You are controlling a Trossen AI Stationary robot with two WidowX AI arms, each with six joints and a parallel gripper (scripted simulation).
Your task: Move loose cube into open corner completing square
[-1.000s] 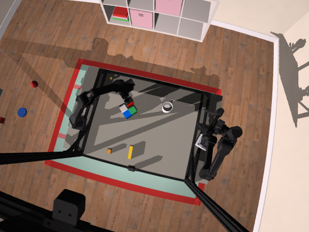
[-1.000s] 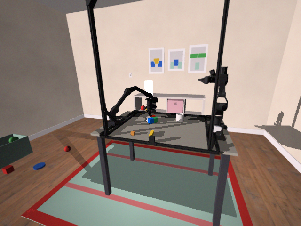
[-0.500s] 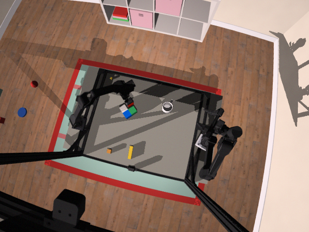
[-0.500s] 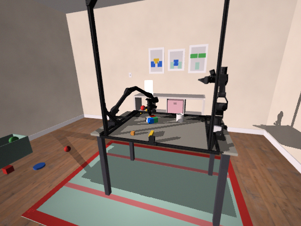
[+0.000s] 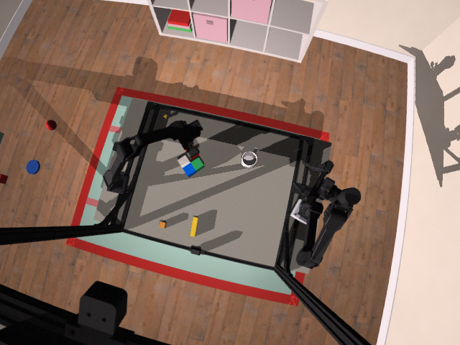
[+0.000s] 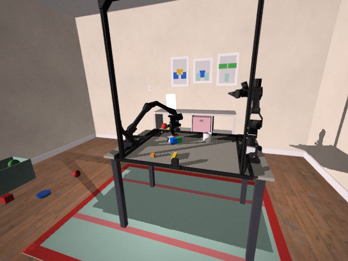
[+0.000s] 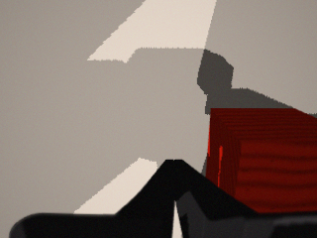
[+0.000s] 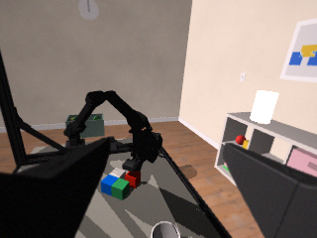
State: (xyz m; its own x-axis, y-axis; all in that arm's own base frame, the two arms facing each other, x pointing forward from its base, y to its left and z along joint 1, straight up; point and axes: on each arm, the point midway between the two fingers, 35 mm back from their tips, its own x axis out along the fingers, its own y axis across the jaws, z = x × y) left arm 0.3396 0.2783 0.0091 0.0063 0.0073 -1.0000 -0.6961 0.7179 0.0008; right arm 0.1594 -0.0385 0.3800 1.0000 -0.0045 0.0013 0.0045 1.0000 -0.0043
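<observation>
The red cube is 4 cm behind my left hand, 3 cm to the right of it and 3 cm below it. The rest, counted from my left hand: green cube: 10 cm behind, 7 cm to the right, 3 cm below; then blue cube: 14 cm behind, 3 cm to the right, 3 cm below; then white cube: 10 cm behind, 3 cm below.
</observation>
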